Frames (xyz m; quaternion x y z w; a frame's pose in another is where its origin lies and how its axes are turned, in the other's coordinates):
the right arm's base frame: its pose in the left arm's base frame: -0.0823 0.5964 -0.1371 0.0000 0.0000 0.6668 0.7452
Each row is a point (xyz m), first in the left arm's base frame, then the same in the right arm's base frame.
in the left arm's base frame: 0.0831 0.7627 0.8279
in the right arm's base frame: 0.1836 -0.1460 0.9650
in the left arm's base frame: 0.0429 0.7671 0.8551
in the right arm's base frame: 0.1835 -0.1055 0.9922
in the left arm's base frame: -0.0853 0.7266 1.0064
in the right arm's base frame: 0.1291 0.0174 1.1435
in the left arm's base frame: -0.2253 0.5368 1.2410
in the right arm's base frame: -0.0751 0.1355 1.3781
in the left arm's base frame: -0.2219 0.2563 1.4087
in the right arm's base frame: -0.3535 0.1011 1.5458
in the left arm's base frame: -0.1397 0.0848 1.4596
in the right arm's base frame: -0.5148 0.0004 1.5967
